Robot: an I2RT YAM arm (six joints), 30 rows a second.
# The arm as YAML. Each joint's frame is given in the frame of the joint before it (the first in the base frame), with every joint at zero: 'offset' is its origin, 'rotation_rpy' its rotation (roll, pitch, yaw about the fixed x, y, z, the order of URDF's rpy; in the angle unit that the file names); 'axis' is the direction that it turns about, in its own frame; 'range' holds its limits. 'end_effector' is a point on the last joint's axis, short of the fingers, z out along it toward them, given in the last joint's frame.
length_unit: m
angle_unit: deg
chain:
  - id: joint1
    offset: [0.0, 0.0, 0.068]
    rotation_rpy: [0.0, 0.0, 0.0]
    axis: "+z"
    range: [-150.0, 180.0]
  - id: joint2
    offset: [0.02, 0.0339, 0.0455]
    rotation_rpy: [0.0, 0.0, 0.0]
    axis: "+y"
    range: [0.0, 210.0]
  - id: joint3
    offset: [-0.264, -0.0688, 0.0]
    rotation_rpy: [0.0, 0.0, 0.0]
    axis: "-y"
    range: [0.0, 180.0]
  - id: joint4
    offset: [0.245, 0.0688, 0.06]
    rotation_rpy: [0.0, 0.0, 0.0]
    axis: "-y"
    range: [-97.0, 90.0]
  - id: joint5
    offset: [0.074, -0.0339, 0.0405]
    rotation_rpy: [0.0, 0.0, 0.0]
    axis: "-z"
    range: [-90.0, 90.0]
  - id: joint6
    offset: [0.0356, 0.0, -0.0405]
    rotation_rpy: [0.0, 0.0, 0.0]
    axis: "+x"
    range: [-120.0, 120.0]
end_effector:
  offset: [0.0, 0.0, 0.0]
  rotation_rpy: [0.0, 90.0, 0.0]
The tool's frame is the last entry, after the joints.
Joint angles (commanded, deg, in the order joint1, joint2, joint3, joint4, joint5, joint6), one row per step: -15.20, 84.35, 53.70, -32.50, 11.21, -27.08; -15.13, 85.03, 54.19, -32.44, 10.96, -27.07; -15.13, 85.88, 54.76, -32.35, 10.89, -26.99; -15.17, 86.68, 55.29, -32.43, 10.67, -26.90; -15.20, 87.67, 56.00, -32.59, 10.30, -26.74; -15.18, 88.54, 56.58, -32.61, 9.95, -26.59; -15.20, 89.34, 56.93, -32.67, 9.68, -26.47; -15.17, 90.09, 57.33, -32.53, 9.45, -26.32; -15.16, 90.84, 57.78, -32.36, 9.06, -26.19; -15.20, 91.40, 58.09, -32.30, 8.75, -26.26; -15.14, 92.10, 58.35, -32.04, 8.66, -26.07; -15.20, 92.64, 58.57, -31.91, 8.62, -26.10; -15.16, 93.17, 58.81, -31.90, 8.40, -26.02; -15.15, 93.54, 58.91, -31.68, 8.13, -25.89; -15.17, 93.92, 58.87, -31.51, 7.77, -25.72; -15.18, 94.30, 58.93, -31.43, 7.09, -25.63; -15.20, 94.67, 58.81, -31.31, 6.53, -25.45; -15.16, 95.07, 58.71, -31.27, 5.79, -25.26
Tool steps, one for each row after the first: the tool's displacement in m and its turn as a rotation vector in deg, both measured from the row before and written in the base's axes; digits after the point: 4 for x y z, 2 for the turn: 0.0027, -0.0002, -0.0006, 0.25, 0.06, 0.17; 0.0031, -0.0008, -0.0010, 0.14, 0.14, -0.04; 0.0026, -0.0008, -0.0012, 0.32, 0.26, -0.02; 0.0033, -0.0008, -0.0014, 0.50, 0.29, -0.01; 0.0031, -0.0005, -0.0014, 0.44, 0.17, 0.04; 0.0021, -0.0005, -0.0023, 0.41, 0.40, -0.01; 0.0026, -0.0004, -0.0016, 0.31, 0.11, -0.01; 0.0028, -0.0005, -0.0014, 0.42, 0.00, 0.06; 0.0018, -0.0005, -0.0013, 0.30, 0.13, 0.15; 0.0023, -0.0002, -0.0021, 0.19, 0.10, -0.07; 0.0015, -0.0007, -0.0016, 0.07, 0.18, -0.02; 0.0016, -0.0001, -0.0016, 0.30, 0.20, 0.06; 0.0012, -0.0001, -0.0013, 0.30, -0.05, 0.00; 0.0007, -0.0001, -0.0021, 0.44, 0.11, -0.03; 0.0009, 0.0001, -0.0017, 0.70, 0.05, 0.18; 0.0003, 0.0002, -0.0024, 0.66, 0.18, 0.03; 0.0004, 0.0006, -0.0026, 0.84, 0.23, 0.15
